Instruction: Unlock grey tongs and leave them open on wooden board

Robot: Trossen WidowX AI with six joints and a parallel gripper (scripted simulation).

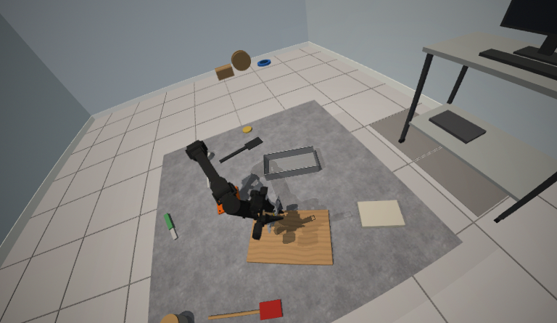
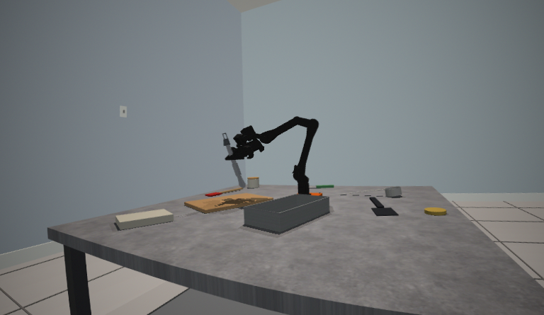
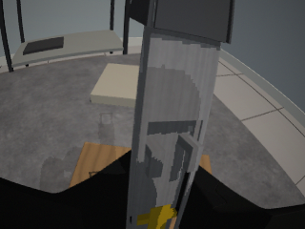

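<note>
Right now the wooden board is 20 cm below my gripper tip. Also, from my gripper tip: grey roasting tin 37 cm to the left, 18 cm below, 18 cm ahead; cream slab 40 cm ahead, 20 cm below, 11 cm to the right; yellow lock piece 3 cm behind, 2 cm to the left, 1 cm above.
</note>
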